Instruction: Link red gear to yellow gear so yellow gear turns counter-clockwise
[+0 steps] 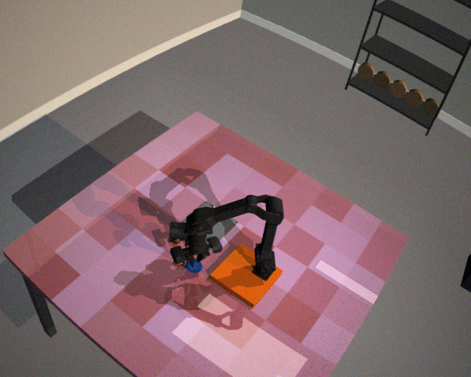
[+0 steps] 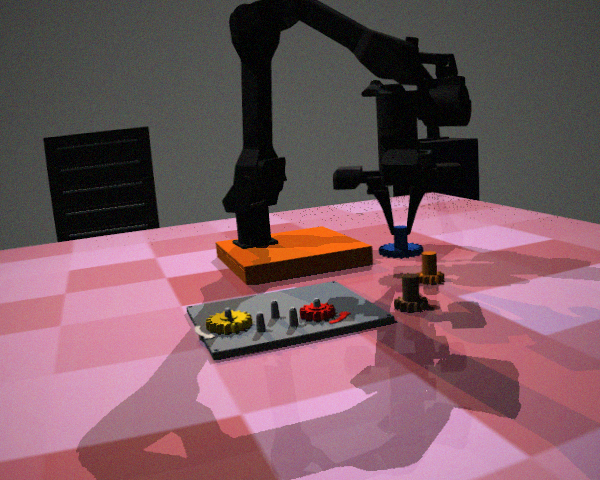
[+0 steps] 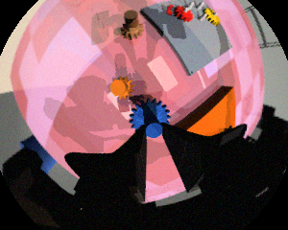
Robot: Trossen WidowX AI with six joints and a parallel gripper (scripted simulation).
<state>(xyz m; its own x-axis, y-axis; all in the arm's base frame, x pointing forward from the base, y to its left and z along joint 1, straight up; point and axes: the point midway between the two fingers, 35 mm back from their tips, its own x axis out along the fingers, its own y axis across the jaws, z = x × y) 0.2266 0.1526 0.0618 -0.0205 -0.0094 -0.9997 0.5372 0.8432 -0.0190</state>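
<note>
The red gear is 120 mm ahead of my gripper tip, 200 mm to the right of it and 40 mm below it. The rest, counted from my gripper tip: yellow gear (100 mm ahead, 290 mm to the right, 40 mm below); blue gear (10 mm below).
</note>
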